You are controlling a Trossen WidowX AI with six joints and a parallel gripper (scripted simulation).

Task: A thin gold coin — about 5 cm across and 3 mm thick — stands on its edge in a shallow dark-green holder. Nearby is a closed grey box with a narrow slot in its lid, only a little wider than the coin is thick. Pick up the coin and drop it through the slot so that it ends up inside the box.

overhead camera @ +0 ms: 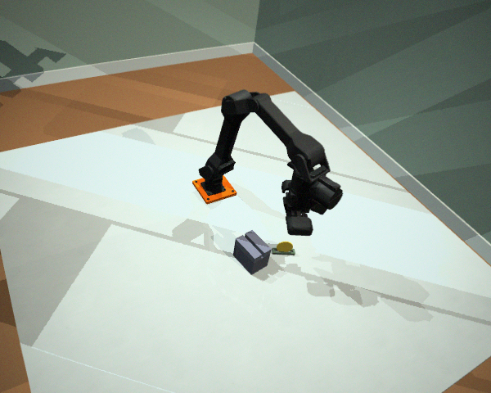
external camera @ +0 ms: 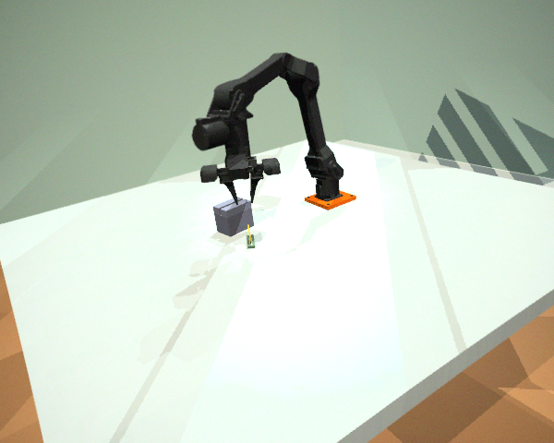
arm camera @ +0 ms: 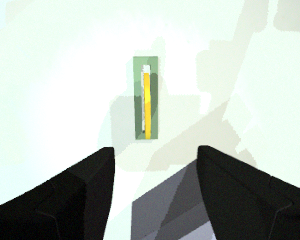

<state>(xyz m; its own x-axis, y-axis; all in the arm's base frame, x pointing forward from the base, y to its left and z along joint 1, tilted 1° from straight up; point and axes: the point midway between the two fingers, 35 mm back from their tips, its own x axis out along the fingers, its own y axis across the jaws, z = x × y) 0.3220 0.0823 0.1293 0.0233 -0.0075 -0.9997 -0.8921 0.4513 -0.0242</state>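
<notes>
Now: the gold coin 8 cm below my gripper tip.
</notes>
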